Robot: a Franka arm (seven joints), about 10 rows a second.
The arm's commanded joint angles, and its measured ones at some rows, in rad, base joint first. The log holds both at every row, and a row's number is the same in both.
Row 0, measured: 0.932 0.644 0.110 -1.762 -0.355 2.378 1.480
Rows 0 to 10, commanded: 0.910 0.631 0.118 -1.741 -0.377 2.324 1.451; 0.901 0.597 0.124 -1.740 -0.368 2.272 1.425; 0.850 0.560 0.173 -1.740 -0.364 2.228 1.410; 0.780 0.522 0.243 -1.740 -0.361 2.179 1.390; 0.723 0.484 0.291 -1.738 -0.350 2.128 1.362; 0.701 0.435 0.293 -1.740 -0.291 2.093 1.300; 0.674 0.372 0.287 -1.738 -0.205 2.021 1.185; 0.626 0.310 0.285 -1.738 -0.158 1.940 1.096; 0.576 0.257 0.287 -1.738 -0.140 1.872 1.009; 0.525 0.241 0.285 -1.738 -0.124 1.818 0.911; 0.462 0.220 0.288 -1.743 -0.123 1.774 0.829
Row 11, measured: 0.549 0.260 0.268 -1.707 -0.154 1.810 0.940
